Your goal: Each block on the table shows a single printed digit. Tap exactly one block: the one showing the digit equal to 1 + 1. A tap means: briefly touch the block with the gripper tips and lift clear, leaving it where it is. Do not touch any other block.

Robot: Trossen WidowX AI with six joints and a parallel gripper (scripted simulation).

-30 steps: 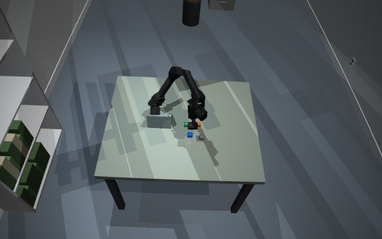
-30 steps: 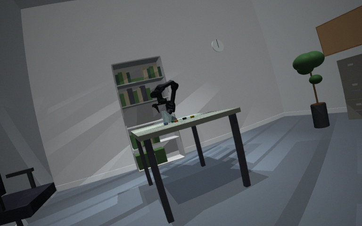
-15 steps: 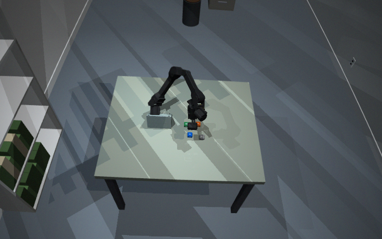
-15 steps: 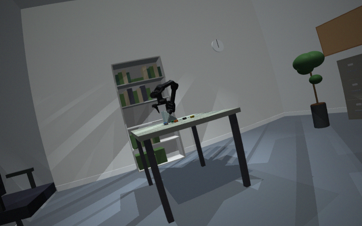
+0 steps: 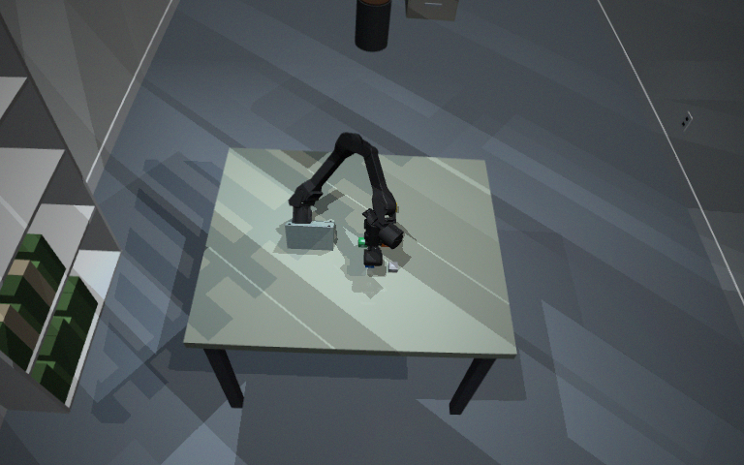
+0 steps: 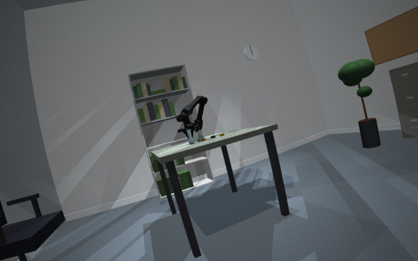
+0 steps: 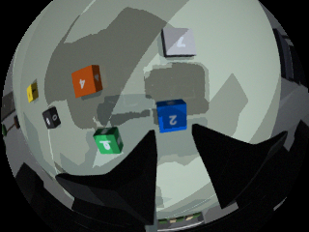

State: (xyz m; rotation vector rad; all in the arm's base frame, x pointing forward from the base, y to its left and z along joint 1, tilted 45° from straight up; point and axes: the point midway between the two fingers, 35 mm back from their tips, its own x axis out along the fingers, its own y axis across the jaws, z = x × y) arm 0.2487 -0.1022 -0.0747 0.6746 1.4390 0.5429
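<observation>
My gripper tip is now 4 cm above the blue block. The rest, counted from my gripper tip: green block 2 cm behind, 9 cm to the left, 4 cm below; orange block 6 cm ahead, 9 cm to the left, 4 cm below; grey block 8 cm ahead, 3 cm to the right, 4 cm below.
</observation>
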